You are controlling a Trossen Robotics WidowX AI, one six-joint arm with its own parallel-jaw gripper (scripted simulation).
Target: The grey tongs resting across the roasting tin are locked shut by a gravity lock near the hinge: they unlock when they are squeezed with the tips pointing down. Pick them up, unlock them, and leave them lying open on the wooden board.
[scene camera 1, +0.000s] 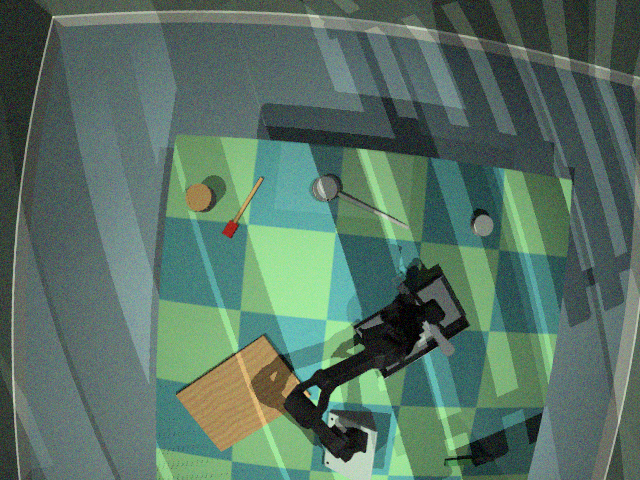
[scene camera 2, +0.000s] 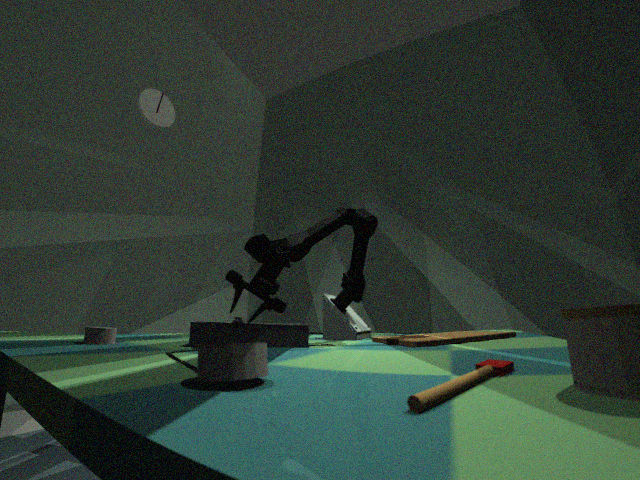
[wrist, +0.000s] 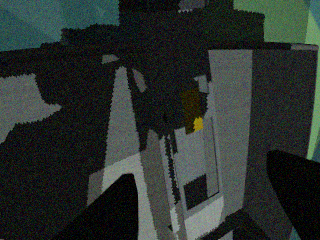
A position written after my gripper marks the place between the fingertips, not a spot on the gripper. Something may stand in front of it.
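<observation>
My gripper (scene camera 2: 238,318) is in sight, and scene camera 1 shows my gripper too (scene camera 1: 418,311). The wrist view has the gripper (wrist: 202,173) as well. I see a roasting tin (scene camera 2: 295,335), and in the wrist view I find the roasting tin (wrist: 84,116) again. There is also a wooden board (scene camera 1: 241,395); scene camera 2 shows the board (scene camera 2: 443,338) too.
</observation>
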